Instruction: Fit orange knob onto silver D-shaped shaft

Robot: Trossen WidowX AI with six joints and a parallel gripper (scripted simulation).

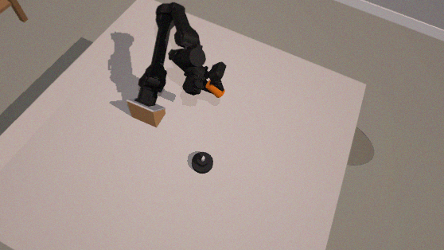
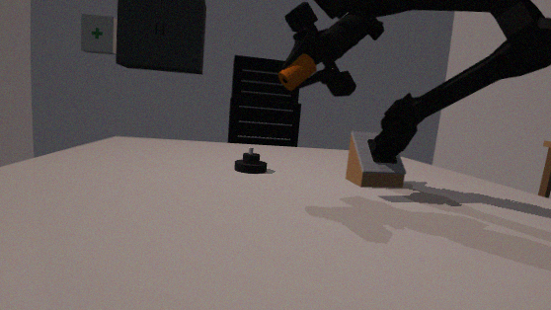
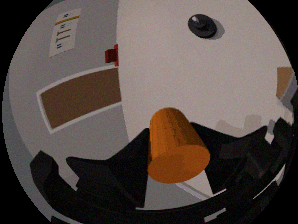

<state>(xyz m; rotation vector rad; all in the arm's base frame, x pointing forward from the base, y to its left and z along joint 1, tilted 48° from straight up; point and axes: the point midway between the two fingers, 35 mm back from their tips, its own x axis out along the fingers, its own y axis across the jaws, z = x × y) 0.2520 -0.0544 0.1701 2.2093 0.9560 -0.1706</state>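
Right now my gripper tip is 3 cm past the orange knob and 2 cm below it. From my gripper tip the other things lie so: black round pedestal: 4 cm ahead, 20 cm to the right, 19 cm below.
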